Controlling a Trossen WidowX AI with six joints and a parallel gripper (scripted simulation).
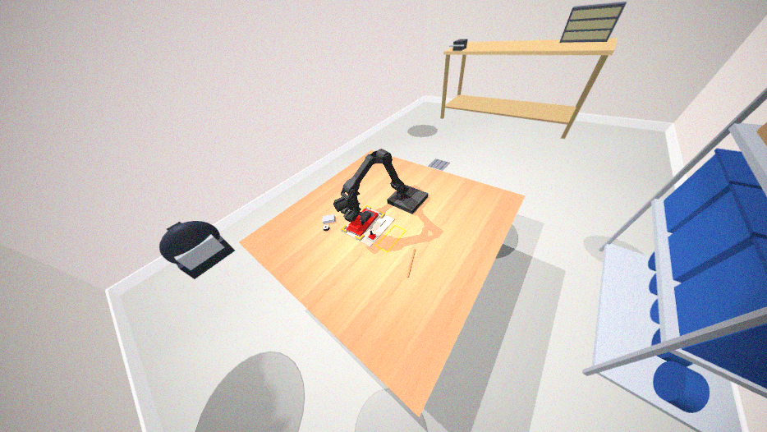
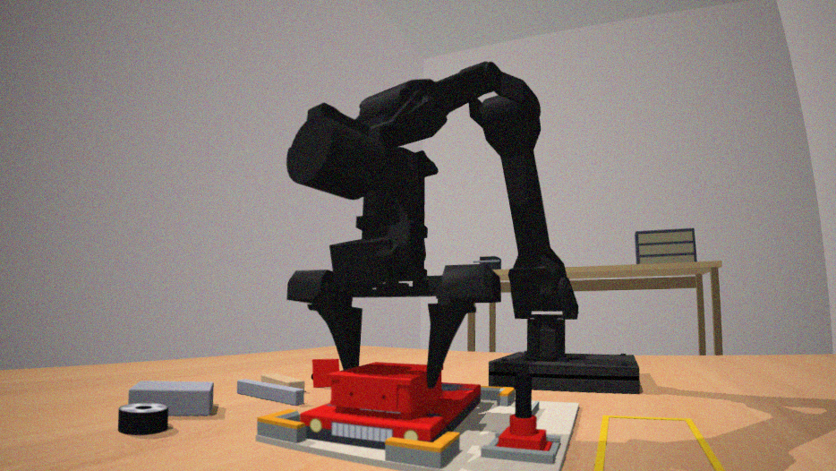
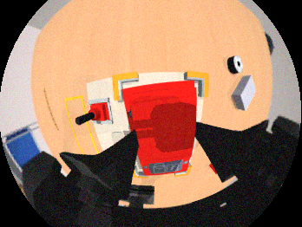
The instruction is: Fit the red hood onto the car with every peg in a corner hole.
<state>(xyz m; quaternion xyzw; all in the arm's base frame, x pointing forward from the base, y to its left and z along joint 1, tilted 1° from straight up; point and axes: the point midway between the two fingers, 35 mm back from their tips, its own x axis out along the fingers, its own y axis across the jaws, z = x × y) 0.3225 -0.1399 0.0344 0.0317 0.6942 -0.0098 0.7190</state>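
Right now the red hood is right at my gripper tip. Round my gripper tip: grey engine block: 20 mm below; black wheel: 190 mm to the right, 90 mm ahead, 30 mm below.
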